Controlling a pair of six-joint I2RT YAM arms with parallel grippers.
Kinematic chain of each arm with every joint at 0, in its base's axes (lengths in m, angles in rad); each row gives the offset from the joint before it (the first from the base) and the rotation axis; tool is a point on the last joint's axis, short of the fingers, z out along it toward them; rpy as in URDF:
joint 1: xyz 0 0 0.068 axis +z
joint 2: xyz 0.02 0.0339 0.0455 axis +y
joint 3: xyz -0.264 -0.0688 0 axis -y
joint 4: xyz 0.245 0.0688 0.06 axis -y
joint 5: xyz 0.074 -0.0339 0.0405 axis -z
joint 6: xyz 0.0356 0 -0.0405 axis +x
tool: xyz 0 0 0 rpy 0 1.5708 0
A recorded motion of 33 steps. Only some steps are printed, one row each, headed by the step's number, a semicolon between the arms.
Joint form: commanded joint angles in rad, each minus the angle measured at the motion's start. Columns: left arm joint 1, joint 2, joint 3, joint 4, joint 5, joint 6; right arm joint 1, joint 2, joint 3, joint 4, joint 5, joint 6.
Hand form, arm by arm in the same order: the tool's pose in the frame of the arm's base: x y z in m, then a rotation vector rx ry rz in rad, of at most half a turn. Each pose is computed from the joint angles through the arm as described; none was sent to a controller.
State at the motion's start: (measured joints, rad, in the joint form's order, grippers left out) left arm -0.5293 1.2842 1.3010 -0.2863 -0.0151 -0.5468; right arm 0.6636 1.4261 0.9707 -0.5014 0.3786 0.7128
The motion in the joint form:
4: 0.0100 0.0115 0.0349 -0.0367 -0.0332 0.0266; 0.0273 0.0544 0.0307 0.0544 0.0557 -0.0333
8: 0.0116 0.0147 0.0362 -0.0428 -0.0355 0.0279; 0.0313 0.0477 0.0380 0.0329 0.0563 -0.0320
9: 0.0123 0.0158 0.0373 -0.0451 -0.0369 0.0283; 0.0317 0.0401 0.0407 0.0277 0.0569 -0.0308
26: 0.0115 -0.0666 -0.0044 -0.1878 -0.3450 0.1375; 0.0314 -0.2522 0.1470 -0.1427 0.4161 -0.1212
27: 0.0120 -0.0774 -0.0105 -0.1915 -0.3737 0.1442; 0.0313 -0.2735 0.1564 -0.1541 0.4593 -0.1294
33: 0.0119 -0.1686 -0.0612 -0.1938 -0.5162 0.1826; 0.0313 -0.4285 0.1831 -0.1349 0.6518 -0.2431
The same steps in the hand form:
4: 0.2577 -0.1453 0.4068 -0.0355 1.9081 -0.6715; 0.2447 0.1829 0.2318 0.1617 2.3786 0.0964
8: 0.2586 -0.1452 0.4057 -0.0372 1.9153 -0.6644; 0.2428 0.1828 0.2346 0.1569 2.3844 0.0922
9: 0.2589 -0.1451 0.4056 -0.0385 1.9172 -0.6615; 0.2419 0.1823 0.2372 0.1593 2.3801 0.0965
26: 0.2384 -0.1214 0.3990 -0.1294 1.9439 -0.2614; 0.2018 0.1352 0.3394 0.2869 2.0208 -0.1139
27: 0.2360 -0.1188 0.3994 -0.1421 1.9357 -0.2304; 0.1976 0.1303 0.3469 0.3070 1.9849 -0.1434
33: 0.2155 -0.1019 0.4040 -0.2067 1.8656 -0.0932; 0.1666 0.0991 0.3901 0.3935 1.7741 -0.2393

